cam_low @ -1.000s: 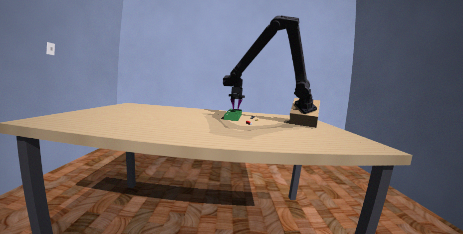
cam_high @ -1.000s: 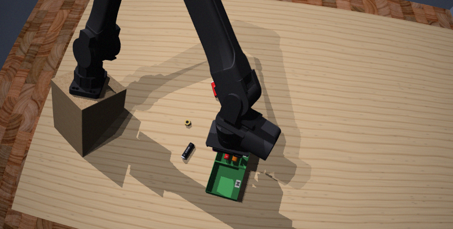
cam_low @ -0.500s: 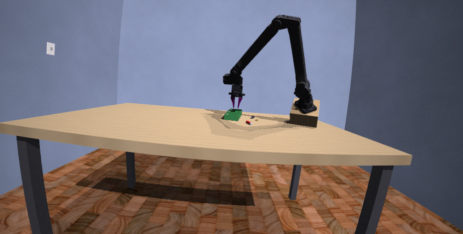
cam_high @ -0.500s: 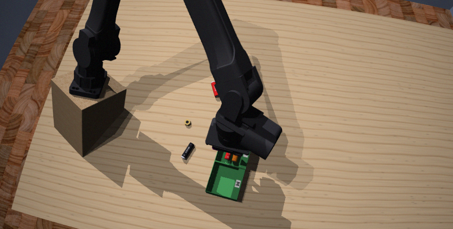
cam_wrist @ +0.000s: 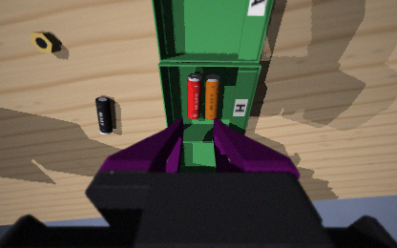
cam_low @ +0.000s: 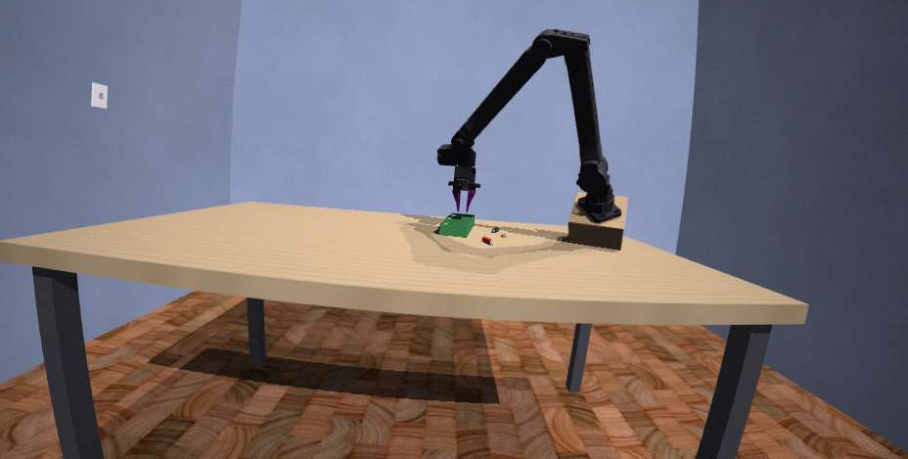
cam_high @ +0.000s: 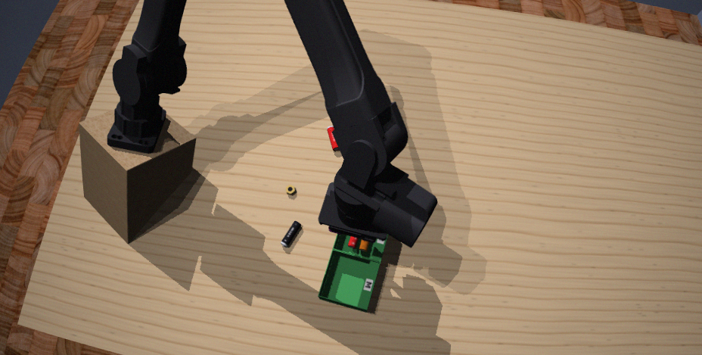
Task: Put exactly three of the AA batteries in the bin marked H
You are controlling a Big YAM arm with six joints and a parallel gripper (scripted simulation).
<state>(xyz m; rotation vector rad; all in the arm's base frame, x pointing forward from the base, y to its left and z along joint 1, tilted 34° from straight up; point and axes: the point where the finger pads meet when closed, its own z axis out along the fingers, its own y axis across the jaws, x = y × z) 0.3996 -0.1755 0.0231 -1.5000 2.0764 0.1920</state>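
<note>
My hand is 50 mm above the green bin and 10 mm short of it. From my hand the other things lie so: black AA battery (120 mm behind, 60 mm below); then orange AA battery (50 mm below, 20 mm ahead); then yellow nut (130 mm behind, 90 mm to the left, 60 mm below).
</note>
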